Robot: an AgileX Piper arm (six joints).
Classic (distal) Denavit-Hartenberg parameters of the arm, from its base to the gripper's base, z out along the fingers. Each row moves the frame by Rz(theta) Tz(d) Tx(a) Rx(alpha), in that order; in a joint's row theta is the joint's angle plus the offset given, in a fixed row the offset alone. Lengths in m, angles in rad.
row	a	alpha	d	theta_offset
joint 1	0	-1.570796	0.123	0
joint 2	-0.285	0	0	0.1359
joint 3	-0.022	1.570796	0	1.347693
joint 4	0	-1.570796	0.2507	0
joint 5	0	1.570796	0	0
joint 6	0	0	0.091	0
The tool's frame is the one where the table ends.
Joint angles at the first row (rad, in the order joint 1, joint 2, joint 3, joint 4, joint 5, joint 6):
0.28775, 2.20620, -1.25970, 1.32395, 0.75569, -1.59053
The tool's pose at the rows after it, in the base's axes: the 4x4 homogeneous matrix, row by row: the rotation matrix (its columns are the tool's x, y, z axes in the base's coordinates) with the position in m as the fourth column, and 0 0 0 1 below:
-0.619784 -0.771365 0.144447 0.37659; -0.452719 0.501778 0.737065 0.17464; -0.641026 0.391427 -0.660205 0.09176; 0 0 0 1
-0.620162 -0.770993 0.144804 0.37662; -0.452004 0.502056 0.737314 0.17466; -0.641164 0.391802 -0.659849 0.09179; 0 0 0 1
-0.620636 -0.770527 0.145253 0.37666; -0.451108 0.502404 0.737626 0.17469; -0.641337 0.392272 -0.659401 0.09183; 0 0 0 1
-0.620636 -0.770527 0.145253 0.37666; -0.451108 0.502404 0.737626 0.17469; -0.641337 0.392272 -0.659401 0.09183; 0 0 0 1
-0.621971 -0.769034 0.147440 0.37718; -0.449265 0.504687 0.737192 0.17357; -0.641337 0.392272 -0.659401 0.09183; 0 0 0 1
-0.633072 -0.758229 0.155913 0.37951; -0.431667 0.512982 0.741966 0.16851; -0.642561 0.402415 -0.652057 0.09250; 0 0 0 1
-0.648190 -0.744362 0.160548 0.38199; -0.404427 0.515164 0.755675 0.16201; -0.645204 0.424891 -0.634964 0.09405; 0 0 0 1
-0.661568 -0.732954 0.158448 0.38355; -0.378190 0.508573 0.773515 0.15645; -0.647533 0.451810 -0.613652 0.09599; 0 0 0 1
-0.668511 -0.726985 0.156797 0.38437; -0.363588 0.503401 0.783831 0.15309; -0.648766 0.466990 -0.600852 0.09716; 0 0 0 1
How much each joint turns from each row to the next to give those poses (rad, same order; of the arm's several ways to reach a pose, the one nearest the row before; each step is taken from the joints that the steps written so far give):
0.00000, 0.00000, -0.00001, -0.00002, 0.00109, 0.00002
0.00000, -0.00001, 0.00002, 0.00083, 0.00000, -0.00002
0.00000, 0.00001, 0.00000, 0.00104, -0.00001, 0.00000
0.00000, 0.00000, 0.00000, 0.00000, 0.00000, 0.00000
-0.00297, 0.00000, -0.00002, -0.00001, 0.00001, 0.00000
-0.01507, -0.00001, 0.00003, 0.00868, 0.00867, 0.00078
-0.02115, 0.00002, -0.00002, 0.01496, 0.02446, -0.00001
-0.01951, 0.00001, -0.00002, 0.01415, 0.03284, 0.00033
-0.01163, -0.00003, 0.00003, 0.00718, 0.01994, 0.00000

